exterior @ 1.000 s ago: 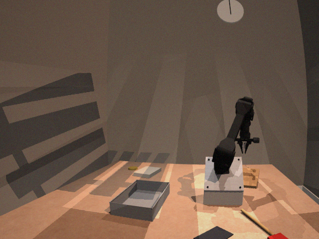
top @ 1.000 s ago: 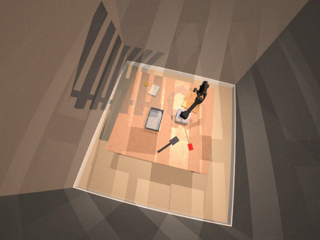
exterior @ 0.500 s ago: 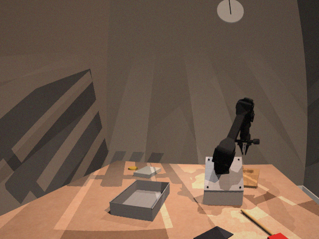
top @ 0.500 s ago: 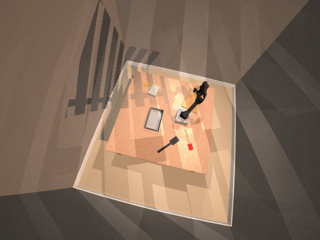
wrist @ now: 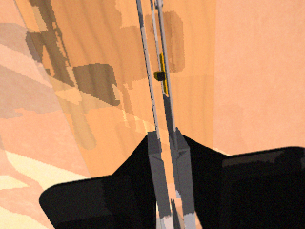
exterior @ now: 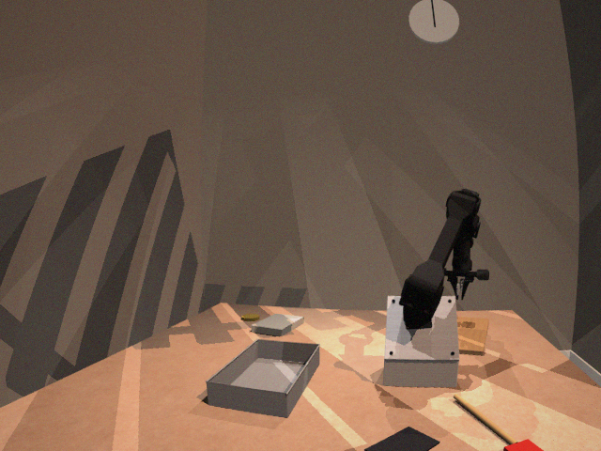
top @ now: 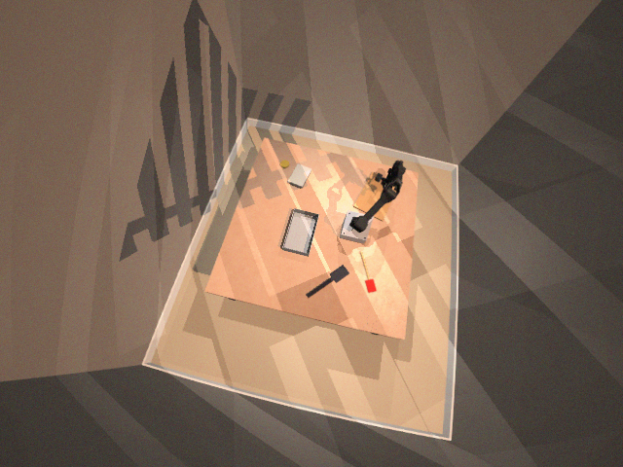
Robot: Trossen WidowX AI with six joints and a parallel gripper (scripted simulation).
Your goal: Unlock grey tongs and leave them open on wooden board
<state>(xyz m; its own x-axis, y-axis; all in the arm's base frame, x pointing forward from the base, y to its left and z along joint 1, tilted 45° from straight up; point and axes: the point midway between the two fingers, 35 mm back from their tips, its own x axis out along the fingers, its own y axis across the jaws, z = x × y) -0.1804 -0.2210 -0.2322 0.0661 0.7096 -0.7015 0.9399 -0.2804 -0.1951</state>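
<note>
The wooden board is 2 cm ahead of my gripper tip, 1 cm to the right of it and 11 cm below it. Also, from my gripper tip: pale block: 63 cm ahead, 6 cm to the right, 11 cm below; red-headed tool: 4 cm ahead, 63 cm to the left, 11 cm below; grey roasting tin: 53 cm ahead, 41 cm to the left, 9 cm below.
</note>
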